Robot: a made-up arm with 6 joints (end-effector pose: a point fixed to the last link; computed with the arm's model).
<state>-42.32 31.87 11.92 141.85 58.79 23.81</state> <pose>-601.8 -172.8 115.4 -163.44 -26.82 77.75</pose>
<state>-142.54 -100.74 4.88 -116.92 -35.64 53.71</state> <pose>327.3 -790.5 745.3 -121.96 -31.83 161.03</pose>
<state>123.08 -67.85 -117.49 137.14 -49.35 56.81</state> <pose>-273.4 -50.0 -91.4 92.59 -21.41 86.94</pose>
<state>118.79 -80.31 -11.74 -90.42 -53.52 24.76</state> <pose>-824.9 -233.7 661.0 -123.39 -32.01 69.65</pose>
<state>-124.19 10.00 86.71 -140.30 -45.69 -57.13</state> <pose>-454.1 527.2 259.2 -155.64 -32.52 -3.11</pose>
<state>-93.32 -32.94 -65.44 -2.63 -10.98 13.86</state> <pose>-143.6 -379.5 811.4 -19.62 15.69 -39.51</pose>
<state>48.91 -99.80 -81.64 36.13 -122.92 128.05</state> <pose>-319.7 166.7 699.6 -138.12 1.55 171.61</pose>
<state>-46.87 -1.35 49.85 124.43 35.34 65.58</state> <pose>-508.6 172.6 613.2 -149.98 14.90 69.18</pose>
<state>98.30 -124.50 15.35 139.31 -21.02 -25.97</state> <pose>-357.1 82.1 981.5 -80.01 18.56 -145.15</pose>
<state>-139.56 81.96 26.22 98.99 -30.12 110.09</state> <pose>241.2 32.8 -440.2 82.81 -28.49 4.81</pose>
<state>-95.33 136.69 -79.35 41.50 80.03 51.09</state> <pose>-285.4 -452.6 28.9 -179.96 43.69 102.54</pose>
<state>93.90 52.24 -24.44 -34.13 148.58 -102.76</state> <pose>-231.9 576.8 695.6 -64.56 50.35 -147.19</pose>
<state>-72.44 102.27 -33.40 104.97 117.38 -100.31</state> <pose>-319.9 337.6 -374.3 -4.18 -17.41 -97.66</pose>
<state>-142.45 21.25 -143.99 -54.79 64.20 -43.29</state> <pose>578.9 -643.9 564.1 71.89 61.92 117.78</pose>
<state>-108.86 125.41 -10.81 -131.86 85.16 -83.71</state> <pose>901.2 -486.5 120.8 -16.59 24.02 105.54</pose>
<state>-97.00 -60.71 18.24 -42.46 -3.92 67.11</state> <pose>92.2 152.7 993.2 -71.57 -28.31 -83.01</pose>
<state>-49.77 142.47 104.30 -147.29 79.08 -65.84</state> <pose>78.6 674.9 636.5 -79.85 17.85 -106.13</pose>
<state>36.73 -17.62 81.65 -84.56 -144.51 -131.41</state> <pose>457.8 -2.3 823.0 -56.96 53.51 98.76</pose>
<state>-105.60 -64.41 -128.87 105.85 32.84 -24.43</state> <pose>208.3 -762.7 147.8 9.81 -30.89 20.28</pose>
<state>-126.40 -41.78 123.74 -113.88 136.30 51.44</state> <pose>-136.2 -87.4 76.3 148.48 -46.70 131.79</pose>
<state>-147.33 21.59 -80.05 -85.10 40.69 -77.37</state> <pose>-364.9 -818.7 359.4 129.76 34.70 100.82</pose>
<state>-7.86 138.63 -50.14 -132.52 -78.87 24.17</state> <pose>208.9 -243.6 51.2 16.74 -1.07 28.59</pose>
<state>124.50 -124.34 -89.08 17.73 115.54 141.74</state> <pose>-281.5 -417.4 -249.4 91.57 29.47 159.80</pose>
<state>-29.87 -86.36 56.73 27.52 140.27 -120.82</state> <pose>770.0 744.7 551.6 -173.70 -49.92 -107.71</pose>
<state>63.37 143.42 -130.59 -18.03 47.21 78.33</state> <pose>197.1 16.7 503.1 -111.44 35.09 -55.49</pose>
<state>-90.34 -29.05 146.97 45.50 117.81 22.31</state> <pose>317.9 476.5 956.6 -66.23 -8.33 -110.86</pose>
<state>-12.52 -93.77 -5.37 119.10 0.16 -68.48</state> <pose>-108.2 76.3 1047.5 -88.39 6.38 38.02</pose>
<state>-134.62 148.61 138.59 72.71 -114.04 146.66</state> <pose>130.1 -333.5 424.1 -124.38 34.68 -134.97</pose>
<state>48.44 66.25 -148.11 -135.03 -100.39 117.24</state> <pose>-170.2 -261.0 554.5 -149.42 20.56 -171.13</pose>
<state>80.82 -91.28 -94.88 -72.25 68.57 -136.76</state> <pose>-15.8 258.9 -302.7 23.39 -42.23 85.44</pose>
